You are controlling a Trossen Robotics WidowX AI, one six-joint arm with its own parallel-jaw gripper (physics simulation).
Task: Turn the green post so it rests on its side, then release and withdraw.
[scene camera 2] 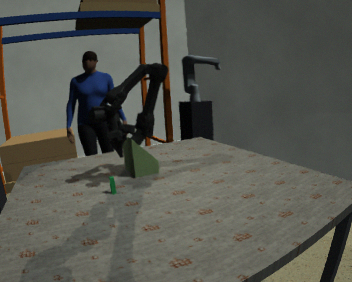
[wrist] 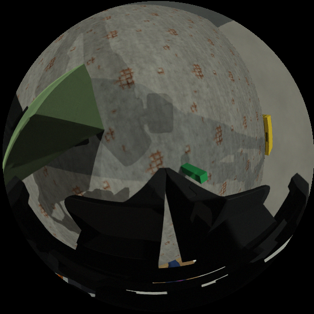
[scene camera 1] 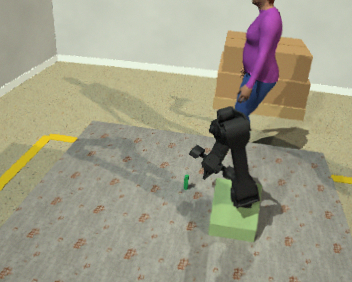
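Note:
The green post (scene camera 1: 186, 182) (scene camera 2: 113, 185) (wrist: 194, 172) is small and slim and stands upright on the patterned grey table top (scene camera 1: 105, 200) (scene camera 2: 190, 235) (wrist: 150, 55). My gripper (scene camera 1: 205, 176) (scene camera 2: 120, 154) (wrist: 163, 172) is shut with nothing between its fingers. Its fingertips point down and are apart from the post, on the side towards the arm's base in the first scene view. In the wrist view the post shows just beyond the fingertips, to the right.
A light green block (scene camera 1: 232, 229) (scene camera 2: 142, 162) (wrist: 75, 105) lies under the arm's base. Brown boxes (scene camera 1: 295, 65) (scene camera 2: 37, 150) and a person in purple (scene camera 1: 265, 45) are behind the table. A person in blue (scene camera 2: 92, 92) and a grey robot arm (scene camera 2: 190, 75) stand in the background.

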